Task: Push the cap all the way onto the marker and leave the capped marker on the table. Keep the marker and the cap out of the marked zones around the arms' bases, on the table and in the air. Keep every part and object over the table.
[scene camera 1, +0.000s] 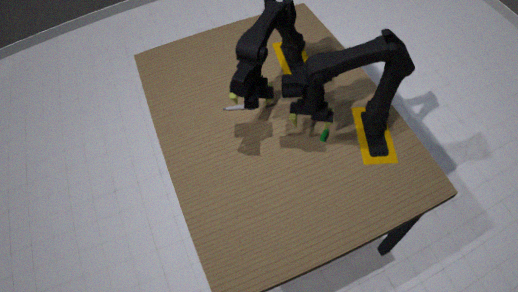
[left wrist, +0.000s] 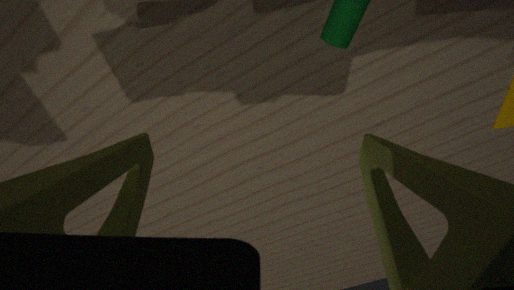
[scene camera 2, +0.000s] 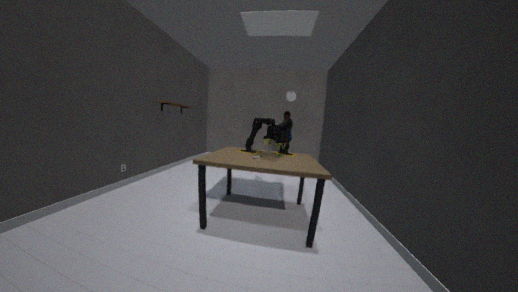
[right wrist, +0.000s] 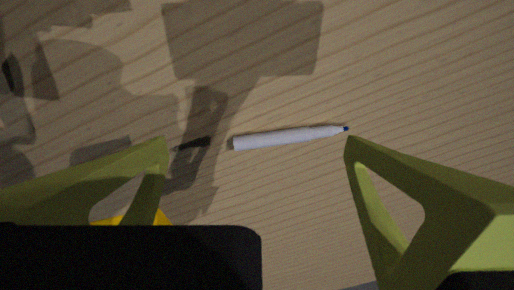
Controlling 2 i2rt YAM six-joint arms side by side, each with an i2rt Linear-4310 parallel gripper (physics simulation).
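Places are measured from the left arm's base along level axes (x ahead, y left, z up), in millimetres.
Pixels of known places: left gripper, fingertip midpoint: (scene camera 1: 310,128) (left wrist: 256,145) (scene camera 2: 280,149); right gripper, fingertip midpoint: (scene camera 2: 267,145) (right wrist: 256,145); left arm's base, origin of the base link: (scene camera 1: 374,134) (scene camera 2: 285,153); right arm's base, origin of the base link: (scene camera 1: 293,59) (scene camera 2: 248,151).
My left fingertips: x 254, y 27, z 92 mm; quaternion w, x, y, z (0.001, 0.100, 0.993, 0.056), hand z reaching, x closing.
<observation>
Ahead of a thing's pixels: the offset from my left fingertips to its top centre. Level surfaces: height alone.
The white marker {244 mm ahead, 176 mm right, 74 mm down} (scene camera 1: 234,108) (right wrist: 282,137) lies flat on the table, uncapped, its blue tip toward the right in the right wrist view. The green cap {63 mm back, 25 mm right, 73 mm down} (scene camera 1: 324,135) (left wrist: 345,22) lies on the table apart from the marker; its upper part is cut off in the left wrist view. My left gripper (scene camera 1: 310,122) (left wrist: 256,145) is open and empty above the table, beside the cap, which shows beyond its right fingertip in the left wrist view. My right gripper (scene camera 1: 251,100) (right wrist: 256,145) is open and empty above the marker, which shows between and slightly beyond its fingertips.
Yellow marked zones surround the left arm's base (scene camera 1: 380,160) and the right arm's base (scene camera 1: 281,57). The left arm's wrist is close to the right gripper in scene camera 1. The wooden table {91 mm down} (scene camera 1: 240,215) (scene camera 2: 225,159) has its near edge beyond both grippers. A person stands behind the arms.
</observation>
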